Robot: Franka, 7 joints.
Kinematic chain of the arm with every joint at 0, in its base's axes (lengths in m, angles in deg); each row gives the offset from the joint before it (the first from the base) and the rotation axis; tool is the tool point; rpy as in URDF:
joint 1: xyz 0 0 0.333 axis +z
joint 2: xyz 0 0 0 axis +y
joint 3: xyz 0 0 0.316 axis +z
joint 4: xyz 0.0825 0 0 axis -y
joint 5: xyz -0.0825 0 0.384 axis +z
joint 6: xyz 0 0 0 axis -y
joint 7: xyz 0.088 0 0 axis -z
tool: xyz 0 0 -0.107 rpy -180 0 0
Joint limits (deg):
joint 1: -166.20..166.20
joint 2: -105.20..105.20
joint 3: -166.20..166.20
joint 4: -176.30..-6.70
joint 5: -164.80..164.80
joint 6: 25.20..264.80
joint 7: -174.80..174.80
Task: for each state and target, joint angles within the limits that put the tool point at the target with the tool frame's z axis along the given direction. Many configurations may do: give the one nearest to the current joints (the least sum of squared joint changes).
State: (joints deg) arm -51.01 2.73 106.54 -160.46 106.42 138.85 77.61
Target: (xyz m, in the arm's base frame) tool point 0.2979 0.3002 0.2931 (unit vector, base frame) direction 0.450 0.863 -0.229
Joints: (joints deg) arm -69.36 18.59 112.35 -149.03 157.09 144.58 77.61
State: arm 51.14 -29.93 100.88 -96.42 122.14 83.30 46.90
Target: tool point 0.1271 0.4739 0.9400 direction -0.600 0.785 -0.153
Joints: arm -0.27 -5.91 60.22 -64.11 75.21 107.23 46.90
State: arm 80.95 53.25 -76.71 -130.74 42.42 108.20 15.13
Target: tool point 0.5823 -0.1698 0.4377 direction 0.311 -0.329 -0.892
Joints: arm 60.02 49.41 -90.35 -112.83 52.41 131.27 15.13
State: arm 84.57 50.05 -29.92 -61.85 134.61 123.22 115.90
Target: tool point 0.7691 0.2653 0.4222 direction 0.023 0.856 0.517
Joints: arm 28.04 61.18 -32.20 -51.25 150.06 85.07 115.90
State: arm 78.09 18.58 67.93 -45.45 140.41 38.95 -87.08
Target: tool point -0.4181 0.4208 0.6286 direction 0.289 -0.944 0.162
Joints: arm 105.87 44.75 37.85 -51.97 83.78 29.15 -87.08
